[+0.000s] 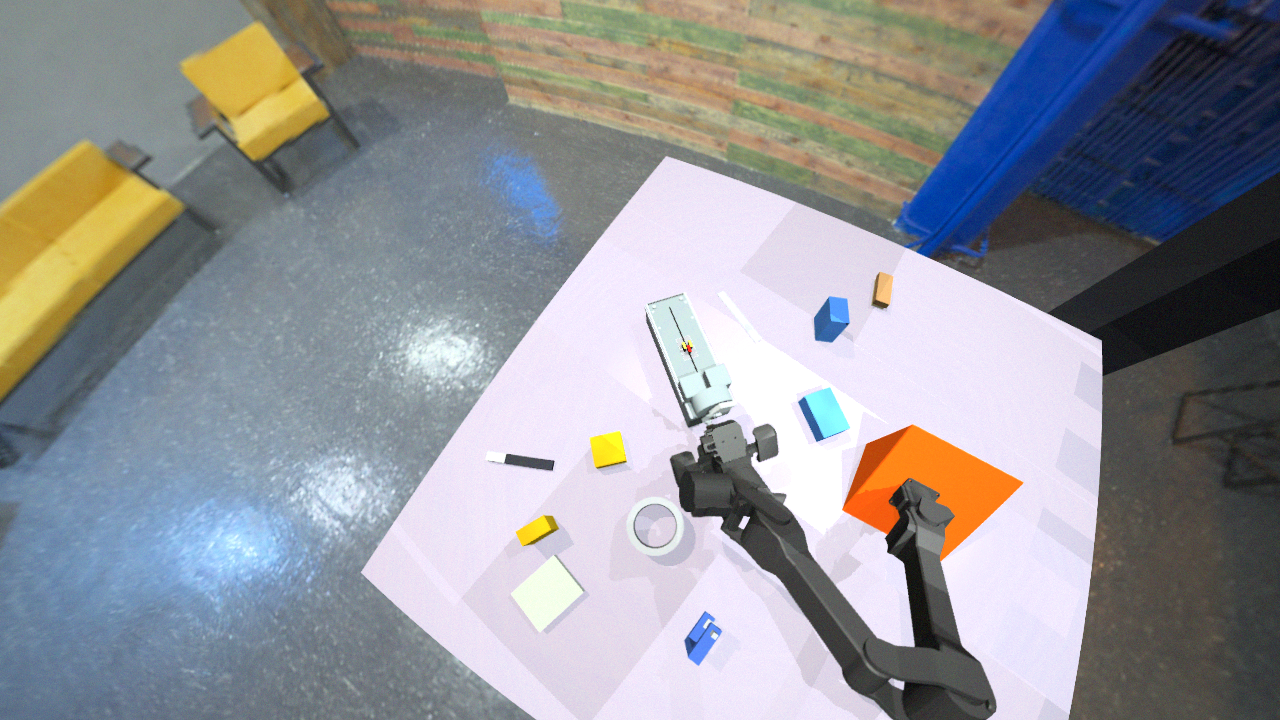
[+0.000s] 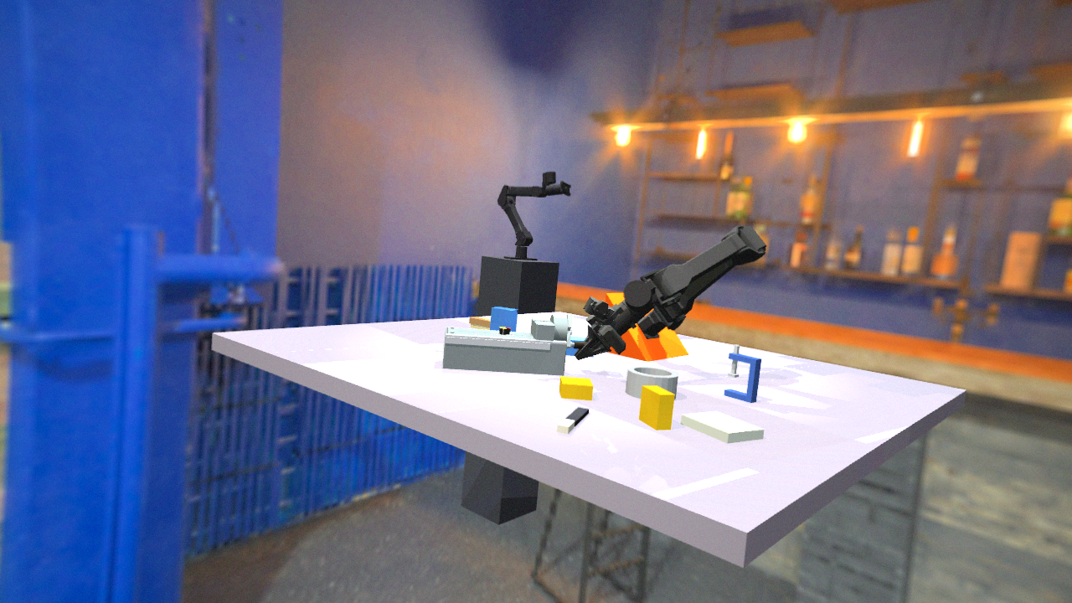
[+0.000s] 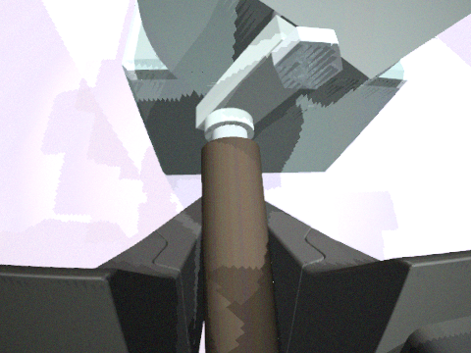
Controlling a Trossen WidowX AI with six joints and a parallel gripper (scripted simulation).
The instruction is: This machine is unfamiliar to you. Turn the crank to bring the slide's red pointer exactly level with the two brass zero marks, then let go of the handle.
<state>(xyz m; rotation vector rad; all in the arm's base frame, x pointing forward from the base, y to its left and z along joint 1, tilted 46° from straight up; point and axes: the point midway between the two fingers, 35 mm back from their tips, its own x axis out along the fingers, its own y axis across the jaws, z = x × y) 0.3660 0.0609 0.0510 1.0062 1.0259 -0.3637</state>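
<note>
Now: the brown crank handle 10 mm behind my gripper tip, 10 mm to the left of it and 30 mm above it. The rest, counted from my gripper tip: metal strip: 60 mm ahead, 280 mm to the right, 40 mm below; blue clamp: 150 mm behind, 320 mm to the left, 20 mm above; red pointer: 110 mm ahead, 110 mm to the right, 50 mm above.
</note>
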